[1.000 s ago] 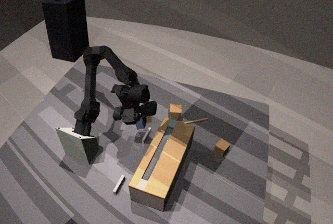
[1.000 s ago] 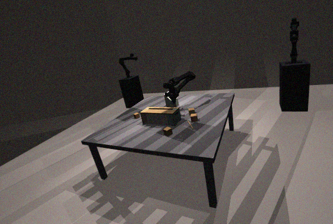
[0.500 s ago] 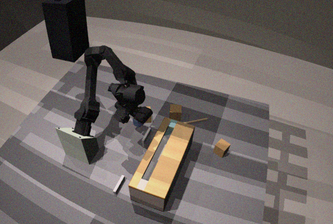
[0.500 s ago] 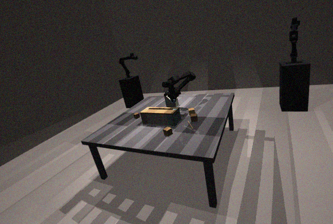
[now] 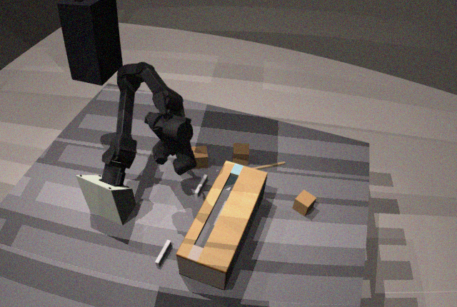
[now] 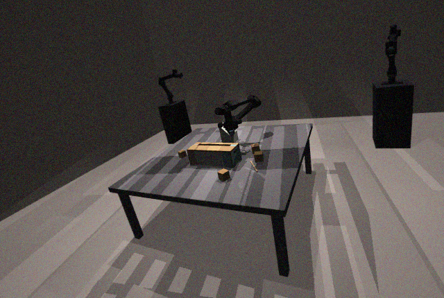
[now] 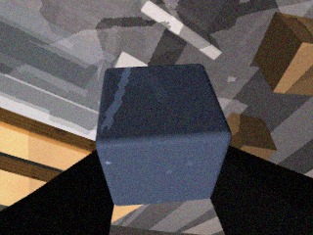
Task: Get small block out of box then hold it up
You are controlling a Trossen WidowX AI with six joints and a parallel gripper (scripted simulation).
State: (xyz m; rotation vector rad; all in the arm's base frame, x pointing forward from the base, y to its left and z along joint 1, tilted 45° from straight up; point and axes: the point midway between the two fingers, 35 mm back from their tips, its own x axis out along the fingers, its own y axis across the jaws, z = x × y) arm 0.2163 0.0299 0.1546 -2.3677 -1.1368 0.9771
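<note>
My gripper tip is 1 cm to the left of the blue block and 1 cm past it. The rest, counted from my gripper tip: thin wooden stick 22 cm to the left, 19 cm ahead, 17 cm below; then long tan box 11 cm to the right, 11 cm below, 10 cm ahead.
</note>
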